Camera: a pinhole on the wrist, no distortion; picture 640 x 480 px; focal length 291.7 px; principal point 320.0 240.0 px. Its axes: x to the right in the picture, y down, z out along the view. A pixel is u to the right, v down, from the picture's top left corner.
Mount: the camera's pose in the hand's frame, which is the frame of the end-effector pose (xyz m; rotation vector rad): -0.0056 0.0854 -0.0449 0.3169 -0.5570 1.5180
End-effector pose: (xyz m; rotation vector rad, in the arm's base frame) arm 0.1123 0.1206 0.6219 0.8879 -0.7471 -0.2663
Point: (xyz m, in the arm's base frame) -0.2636 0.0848 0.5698
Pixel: 379.4 420.8
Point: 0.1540 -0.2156 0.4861
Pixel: 89.9 80.7
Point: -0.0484 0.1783 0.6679
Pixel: 490.1 449.7
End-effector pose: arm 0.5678 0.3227 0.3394 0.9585 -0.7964 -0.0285
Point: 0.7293 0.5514 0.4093
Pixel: behind the camera
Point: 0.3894 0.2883 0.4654
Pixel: 589.3 250.6
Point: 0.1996 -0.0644 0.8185
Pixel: 618.0 86.8
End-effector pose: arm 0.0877 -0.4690 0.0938 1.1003 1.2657 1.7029
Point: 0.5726 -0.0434 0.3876
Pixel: 556.5 24.3
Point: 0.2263 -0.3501 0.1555
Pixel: 404.7 86.7
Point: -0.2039 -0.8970 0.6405
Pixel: behind the camera
